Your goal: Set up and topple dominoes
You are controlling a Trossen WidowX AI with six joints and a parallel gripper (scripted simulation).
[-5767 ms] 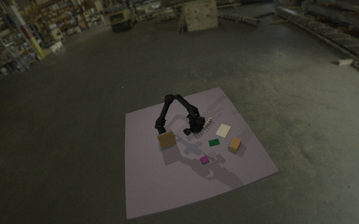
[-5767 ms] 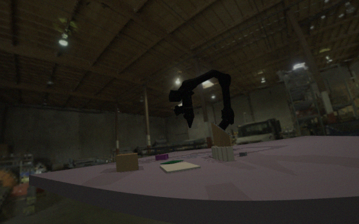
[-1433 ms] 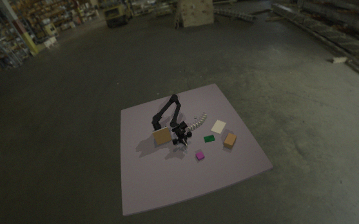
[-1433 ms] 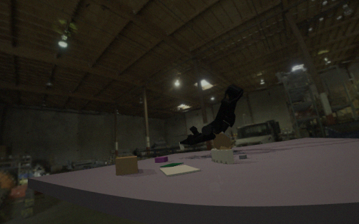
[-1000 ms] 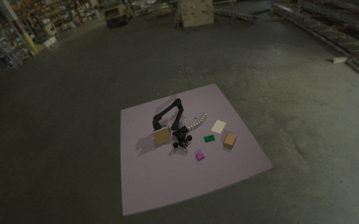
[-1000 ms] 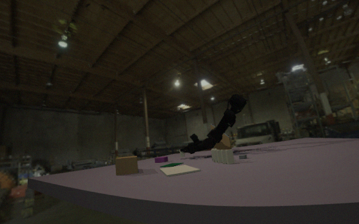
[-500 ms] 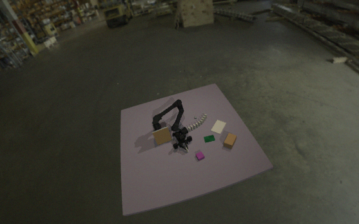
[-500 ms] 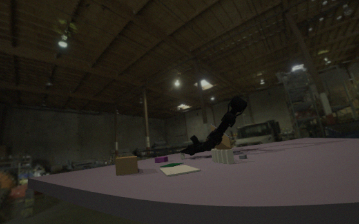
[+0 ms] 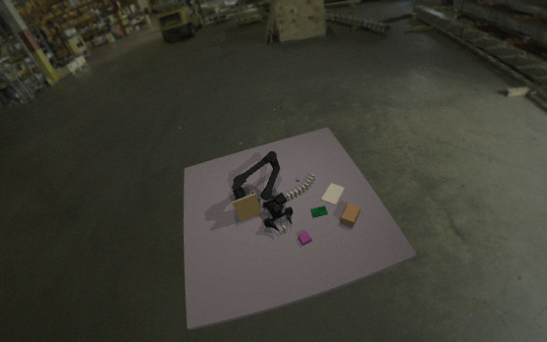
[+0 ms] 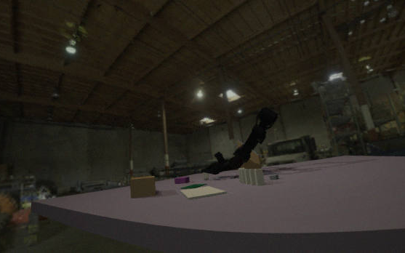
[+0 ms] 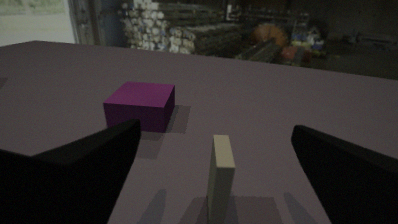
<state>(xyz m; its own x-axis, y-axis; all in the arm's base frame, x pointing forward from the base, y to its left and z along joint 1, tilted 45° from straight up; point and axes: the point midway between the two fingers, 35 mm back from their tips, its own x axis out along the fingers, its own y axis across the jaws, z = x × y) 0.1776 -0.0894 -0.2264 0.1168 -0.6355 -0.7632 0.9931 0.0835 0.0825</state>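
Now: gripper tip 8 cm short of the magenta block, 10 cm to the left of it and 4 cm above it. Round my gripper tip: orange box (39 cm ahead, 9 cm to the right, 2 cm below); then cream flat tile (39 cm ahead, 13 cm to the left, 5 cm below); then green flat tile (24 cm ahead, 4 cm to the left, 5 cm below).
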